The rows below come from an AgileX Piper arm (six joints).
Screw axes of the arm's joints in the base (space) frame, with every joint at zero. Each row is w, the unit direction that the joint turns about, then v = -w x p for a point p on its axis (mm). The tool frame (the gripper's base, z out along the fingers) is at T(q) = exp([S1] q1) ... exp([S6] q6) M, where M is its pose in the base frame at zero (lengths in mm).
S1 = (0, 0, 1, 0, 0, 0)
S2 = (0, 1, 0, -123, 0, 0)
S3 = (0, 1, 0, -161.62, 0, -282.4)
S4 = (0.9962, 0, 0.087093, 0, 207.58, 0)
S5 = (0, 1, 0, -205.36, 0, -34.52)
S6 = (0.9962, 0, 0.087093, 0, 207.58, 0)
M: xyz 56.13 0 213.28 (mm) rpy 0 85.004 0 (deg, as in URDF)
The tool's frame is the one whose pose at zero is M.
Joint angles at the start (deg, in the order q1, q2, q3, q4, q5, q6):
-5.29, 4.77, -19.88, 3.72, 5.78, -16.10
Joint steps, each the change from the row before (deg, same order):
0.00, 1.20, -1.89, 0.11, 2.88, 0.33
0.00, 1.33, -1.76, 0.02, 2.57, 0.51
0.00, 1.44, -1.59, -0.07, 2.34, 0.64
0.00, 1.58, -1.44, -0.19, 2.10, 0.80
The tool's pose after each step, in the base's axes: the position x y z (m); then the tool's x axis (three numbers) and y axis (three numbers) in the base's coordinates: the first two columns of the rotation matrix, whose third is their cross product. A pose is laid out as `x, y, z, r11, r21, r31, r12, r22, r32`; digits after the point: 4 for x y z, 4 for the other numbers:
0.0386, -0.0027, 0.3195, 0.1880, -0.2259, -0.9558, 0.1241, 0.9708, -0.2050
0.0401, -0.0025, 0.3243, 0.1540, -0.2142, -0.9646, 0.1123, 0.9737, -0.1983
0.0423, -0.0025, 0.3283, 0.1187, -0.2016, -0.9722, 0.1013, 0.9765, -0.1902
0.0453, -0.0027, 0.3318, 0.0819, -0.1882, -0.9787, 0.0917, 0.9793, -0.1807

